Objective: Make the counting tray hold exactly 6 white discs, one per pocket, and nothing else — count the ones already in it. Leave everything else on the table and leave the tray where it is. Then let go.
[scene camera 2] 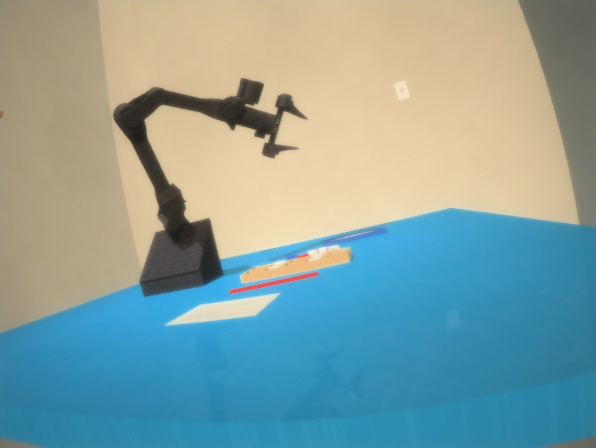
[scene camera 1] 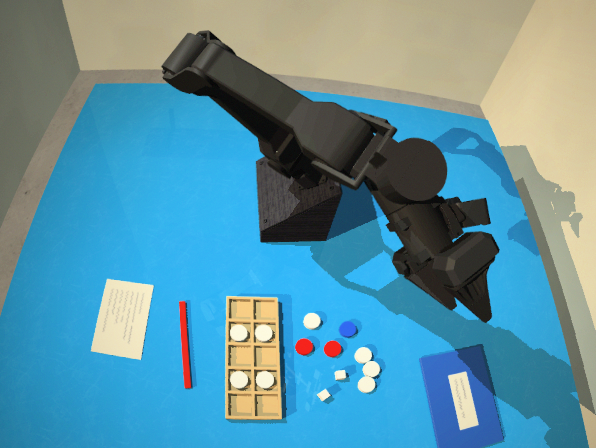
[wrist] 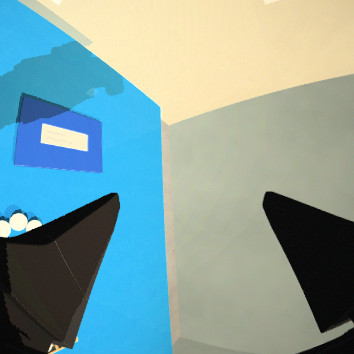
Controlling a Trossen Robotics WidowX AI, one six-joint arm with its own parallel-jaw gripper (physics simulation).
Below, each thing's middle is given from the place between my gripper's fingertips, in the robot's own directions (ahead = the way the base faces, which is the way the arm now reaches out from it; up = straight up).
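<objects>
Of the wooden counting tray (scene camera 1: 250, 356) I can say that my hand is 25 cm to the left of it and 3 cm past it, and that my hand is 34 cm above the tray.
</objects>
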